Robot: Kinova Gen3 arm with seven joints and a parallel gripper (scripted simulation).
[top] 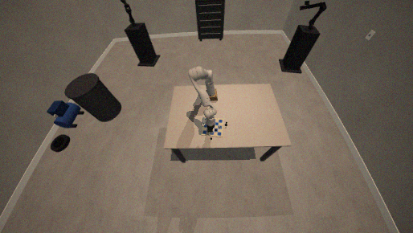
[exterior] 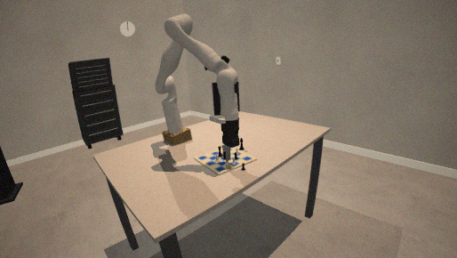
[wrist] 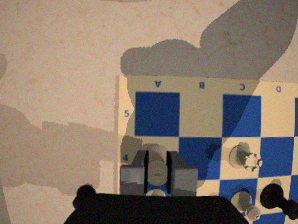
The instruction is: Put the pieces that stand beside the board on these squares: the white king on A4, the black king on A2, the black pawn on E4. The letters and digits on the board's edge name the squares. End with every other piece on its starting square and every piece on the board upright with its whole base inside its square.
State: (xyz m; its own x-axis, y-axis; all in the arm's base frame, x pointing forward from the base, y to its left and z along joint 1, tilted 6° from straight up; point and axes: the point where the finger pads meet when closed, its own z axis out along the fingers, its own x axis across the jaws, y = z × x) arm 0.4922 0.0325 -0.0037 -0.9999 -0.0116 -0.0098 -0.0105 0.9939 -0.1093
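The white king is 1 cm below my hand. Also, from my hand: blue-and-cream chessboard: 8 cm behind, 4 cm to the left, 5 cm below; then black king: 12 cm behind, 18 cm to the left, 2 cm below.
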